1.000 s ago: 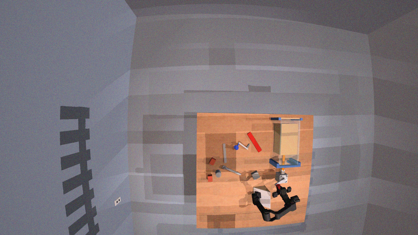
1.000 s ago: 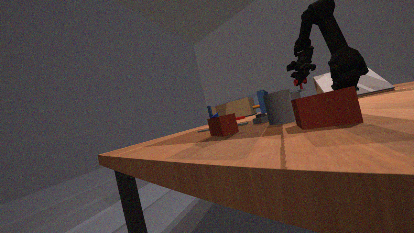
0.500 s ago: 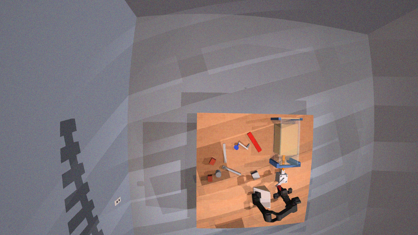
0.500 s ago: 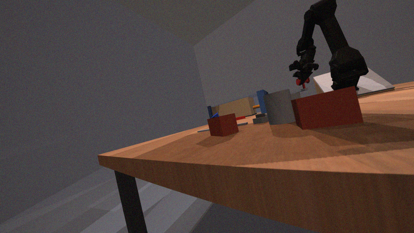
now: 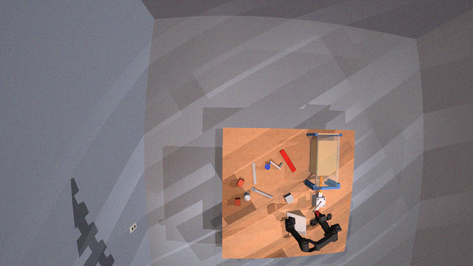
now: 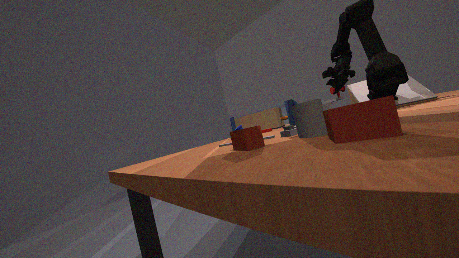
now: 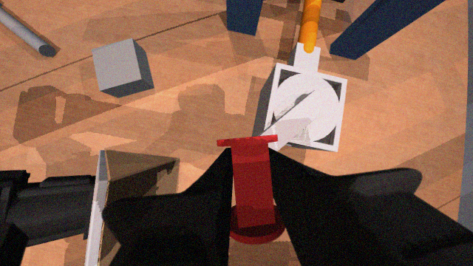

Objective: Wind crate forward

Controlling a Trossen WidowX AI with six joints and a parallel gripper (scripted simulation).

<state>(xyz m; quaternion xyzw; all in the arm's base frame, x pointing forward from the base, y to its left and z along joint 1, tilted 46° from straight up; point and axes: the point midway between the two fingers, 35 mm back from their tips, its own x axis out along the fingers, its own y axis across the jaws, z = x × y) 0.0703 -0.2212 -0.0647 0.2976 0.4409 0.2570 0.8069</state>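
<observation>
My gripper tip is 10 mm short of the red-knobbed crank, 30 mm to the left of it and 20 mm above it. The rest, counted from my gripper tip: grey winch: 40 mm ahead, 80 mm to the right, 100 mm below; then blue steel frame: 210 mm ahead, 100 mm to the right, 20 mm below; then red grip: 20 mm behind, 10 mm above.
</observation>
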